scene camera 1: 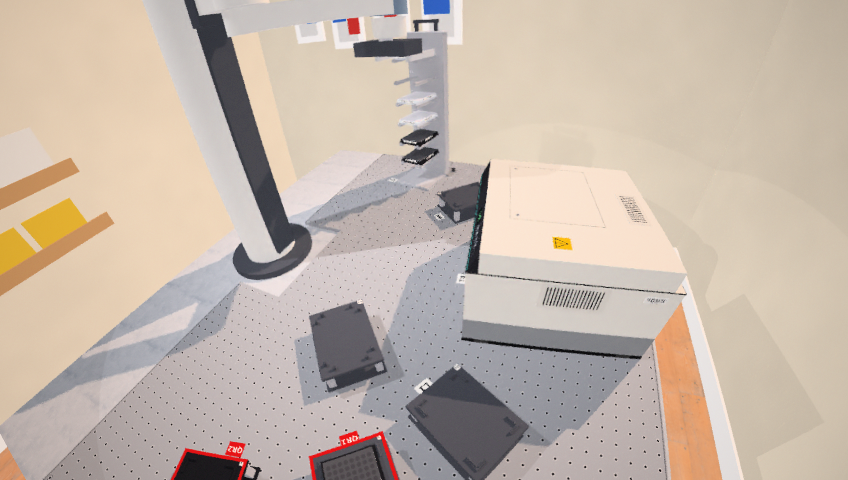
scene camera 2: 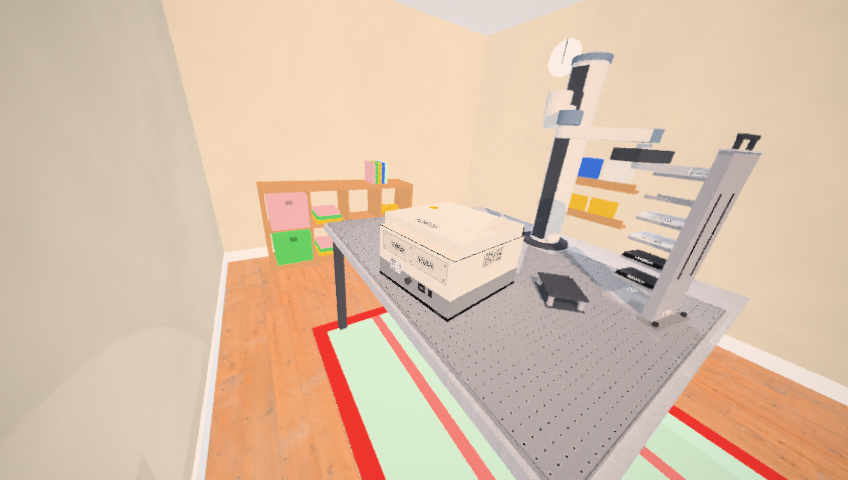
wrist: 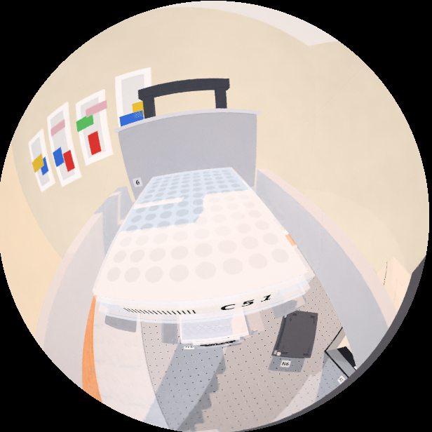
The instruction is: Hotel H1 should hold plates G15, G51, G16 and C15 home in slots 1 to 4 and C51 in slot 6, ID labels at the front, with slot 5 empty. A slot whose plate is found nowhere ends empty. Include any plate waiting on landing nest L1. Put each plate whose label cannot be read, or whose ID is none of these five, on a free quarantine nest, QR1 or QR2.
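Where they show: gripper, fingertip midpoint: (scene camera 2: pixel 700 172); arm's base at its link origin: (scene camera 1: pixel 273 251) (scene camera 2: pixel 543 241).
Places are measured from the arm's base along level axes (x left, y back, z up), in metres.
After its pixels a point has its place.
Observation:
My gripper (scene camera 1: pixel 387 48) (scene camera 2: pixel 642 155) (wrist: pixel 191 186) is shut on clear plate C51 (wrist: pixel 200 260), its label facing front, level at slot 6 of hotel H1 (scene camera 1: pixel 437 124) {x 0.593, y -0.331, z 0.217 m} (scene camera 2: pixel 702 237) {x 0.627, y -0.311, z 0.301 m} (wrist: pixel 190 145). Whether C51 touches the shelf is hidden. Below, slot 5 holds no plate; slots 4 and 3 hold clear plates (scene camera 1: pixel 416 98) {x 0.501, y -0.295, z 0.333 m} (scene camera 1: pixel 416 117) {x 0.519, y -0.282, z 0.262 m}; slots 2 and 1 hold black plates (scene camera 1: pixel 418 137) {x 0.514, y -0.288, z 0.191 m} (scene camera 1: pixel 420 156) {x 0.510, y -0.292, z 0.120 m}, labels too small to read. Landing nest L1 (scene camera 1: pixel 467 422) {x -0.290, y -0.696, z 0.062 m} is empty. QR1 (scene camera 1: pixel 316 465) {x -0.440, y -0.505, z 0.063 m} holds a dark welled plate. QR2 (scene camera 1: pixel 179 466) {x -0.550, y -0.297, z 0.063 m} shows a black surface, cut off by the view's edge.
A cream instrument (scene camera 1: pixel 571 220) {x 0.037, y -0.792, z 0.257 m} (scene camera 2: pixel 452 237) {x 0.255, y -0.917, z 0.257 m} stands right of the arm column. The dark nest N6 (scene camera 1: pixel 461 199) {x 0.354, y -0.492, z 0.063 m} (scene camera 2: pixel 562 290) {x 0.411, y -0.536, z 0.063 m} (wrist: pixel 297 332) sits between it and the hotel. Another dark nest (scene camera 1: pixel 346 342) {x -0.223, y -0.431, z 0.063 m} is in front of the arm base. A dark handle tops the hotel.

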